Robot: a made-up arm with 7 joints.
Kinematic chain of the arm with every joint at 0, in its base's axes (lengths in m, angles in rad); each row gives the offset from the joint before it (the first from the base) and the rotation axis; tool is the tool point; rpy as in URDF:
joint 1: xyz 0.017 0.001 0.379 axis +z
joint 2: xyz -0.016 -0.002 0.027 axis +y
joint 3: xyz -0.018 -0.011 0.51 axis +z
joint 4: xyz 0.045 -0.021 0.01 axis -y
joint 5: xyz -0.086 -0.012 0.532 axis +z
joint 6: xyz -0.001 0 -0.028 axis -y
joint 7: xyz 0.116 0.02 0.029 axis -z
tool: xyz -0.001 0.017 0.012 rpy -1.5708 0 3.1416
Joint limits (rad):
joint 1: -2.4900..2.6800
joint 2: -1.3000..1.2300
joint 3: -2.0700..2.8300
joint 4: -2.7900..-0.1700
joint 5: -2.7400..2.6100
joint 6: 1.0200..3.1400
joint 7: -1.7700..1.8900
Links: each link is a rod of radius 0.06 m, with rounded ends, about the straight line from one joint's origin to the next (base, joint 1, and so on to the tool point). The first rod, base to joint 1, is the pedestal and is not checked.
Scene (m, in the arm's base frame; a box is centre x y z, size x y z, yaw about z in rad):
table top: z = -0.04
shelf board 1: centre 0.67 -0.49 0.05 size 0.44 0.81 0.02 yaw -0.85
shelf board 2: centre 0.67 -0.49 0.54 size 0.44 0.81 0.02 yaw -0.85
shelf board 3: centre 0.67 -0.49 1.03 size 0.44 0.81 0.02 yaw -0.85
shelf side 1: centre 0.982 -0.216 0.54 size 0.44 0.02 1 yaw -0.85
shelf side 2: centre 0.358 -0.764 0.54 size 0.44 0.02 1 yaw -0.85
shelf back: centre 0.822 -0.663 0.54 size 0.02 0.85 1 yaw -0.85
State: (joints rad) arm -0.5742 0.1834 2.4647 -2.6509 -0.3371 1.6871 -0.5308
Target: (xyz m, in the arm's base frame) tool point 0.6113 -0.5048 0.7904
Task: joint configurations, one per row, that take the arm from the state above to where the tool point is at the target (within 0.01 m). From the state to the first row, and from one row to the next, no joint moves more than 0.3 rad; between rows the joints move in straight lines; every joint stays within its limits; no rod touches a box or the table.
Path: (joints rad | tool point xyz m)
1: -0.8461 0.3971 2.2656 -2.4089 -0.3005 1.7178 -0.5329 | 0.1109 0.4916 0.6994
2: -1.1179 0.6108 2.0665 -2.1670 -0.2639 1.7484 -0.5349 | 0.4379 0.3331 0.8339
3: -1.3898 0.8245 1.8673 -1.9250 -0.2274 1.7791 -0.5370 | 0.6455 -0.0442 0.8709
4: -1.6616 1.0382 1.6682 -1.6831 -0.1908 1.8098 -0.5390 | 0.6113 -0.5048 0.7904

